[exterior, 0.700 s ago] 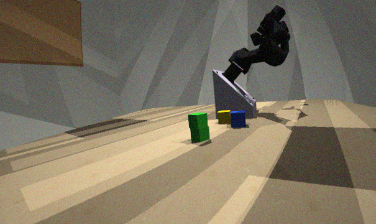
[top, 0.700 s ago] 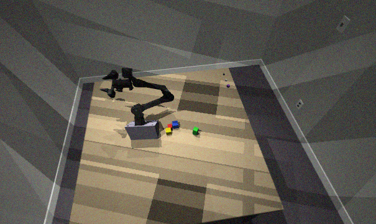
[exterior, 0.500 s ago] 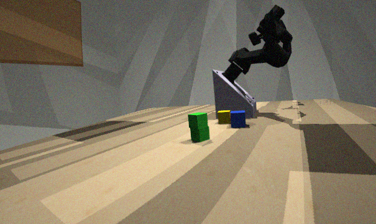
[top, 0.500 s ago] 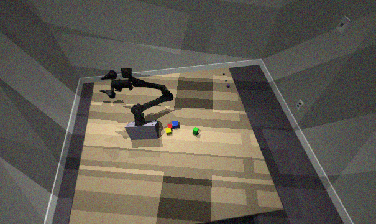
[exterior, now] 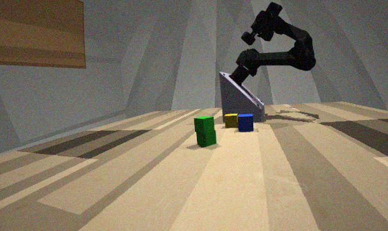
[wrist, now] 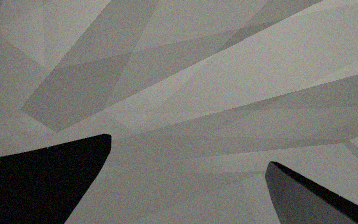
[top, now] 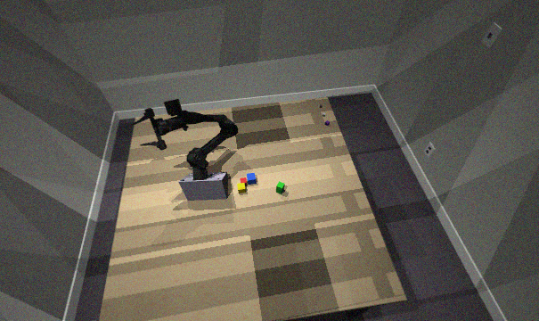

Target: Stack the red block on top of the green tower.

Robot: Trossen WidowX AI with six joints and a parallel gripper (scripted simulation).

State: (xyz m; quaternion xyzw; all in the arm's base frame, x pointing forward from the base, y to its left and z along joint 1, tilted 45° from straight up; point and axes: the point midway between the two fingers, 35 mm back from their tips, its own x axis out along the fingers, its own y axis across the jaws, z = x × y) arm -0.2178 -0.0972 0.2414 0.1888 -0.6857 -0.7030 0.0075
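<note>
My gripper tip is 430 mm short of the red block, 60 mm to the left of it and 410 mm above it. Round my gripper tip: green block 620 mm ahead, 140 mm to the right, 380 mm below; then blue block 470 mm ahead, 50 mm to the right, 400 mm below; then yellow block 410 mm ahead, 100 mm to the right, 400 mm below.
</note>
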